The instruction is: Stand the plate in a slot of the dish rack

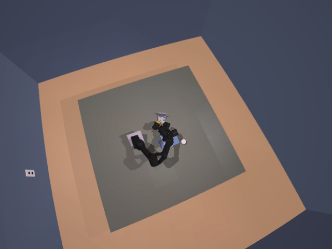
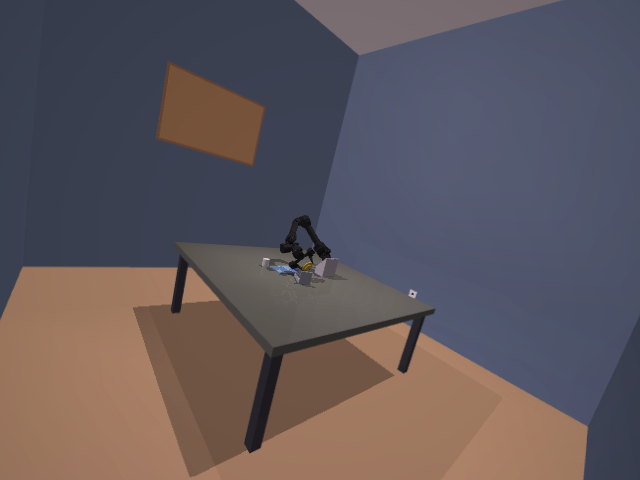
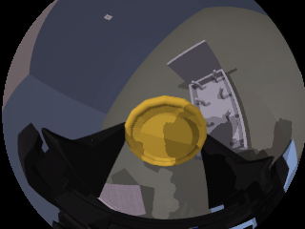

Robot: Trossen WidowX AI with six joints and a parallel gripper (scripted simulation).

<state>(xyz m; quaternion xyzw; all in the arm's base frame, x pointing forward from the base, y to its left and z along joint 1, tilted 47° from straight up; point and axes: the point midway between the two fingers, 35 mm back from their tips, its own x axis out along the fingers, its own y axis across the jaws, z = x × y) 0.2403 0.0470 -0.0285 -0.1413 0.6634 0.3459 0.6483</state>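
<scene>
The grey dish rack is 5 cm below my gripper tip, 5 cm ahead of it and 3 cm to the left of it. The rest, counted from my gripper tip: yellow plate: 1 cm to the right; blue utensil: 17 cm to the right, 7 cm below, 3 cm behind; blue mat: 17 cm to the right, 7 cm below, 7 cm ahead.
</scene>
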